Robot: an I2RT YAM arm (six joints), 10 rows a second.
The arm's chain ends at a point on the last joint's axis. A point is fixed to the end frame.
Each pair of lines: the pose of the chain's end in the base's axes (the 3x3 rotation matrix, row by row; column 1 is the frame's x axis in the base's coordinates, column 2 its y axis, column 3 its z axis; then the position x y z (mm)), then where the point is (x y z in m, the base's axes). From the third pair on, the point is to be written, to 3 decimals.
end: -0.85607, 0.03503, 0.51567; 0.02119, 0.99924, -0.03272; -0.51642, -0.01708, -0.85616; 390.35, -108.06, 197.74
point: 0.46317 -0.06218 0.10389
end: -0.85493, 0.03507, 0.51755; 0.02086, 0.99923, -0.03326; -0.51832, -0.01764, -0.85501; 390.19, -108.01, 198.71
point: 0.46321 -0.06219 0.10499
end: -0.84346, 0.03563, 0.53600; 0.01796, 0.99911, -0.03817; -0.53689, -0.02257, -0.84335; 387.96, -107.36, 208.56
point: 0.463 -0.062 0.116
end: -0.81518, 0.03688, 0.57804; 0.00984, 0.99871, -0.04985; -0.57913, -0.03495, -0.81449; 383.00, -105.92, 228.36
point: 0.463 -0.062 0.139
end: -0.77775, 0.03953, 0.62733; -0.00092, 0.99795, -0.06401; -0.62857, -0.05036, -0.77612; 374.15, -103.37, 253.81
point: 0.459 -0.061 0.169
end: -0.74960, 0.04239, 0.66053; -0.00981, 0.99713, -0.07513; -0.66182, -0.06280, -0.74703; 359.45, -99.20, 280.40
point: 0.448 -0.058 0.199
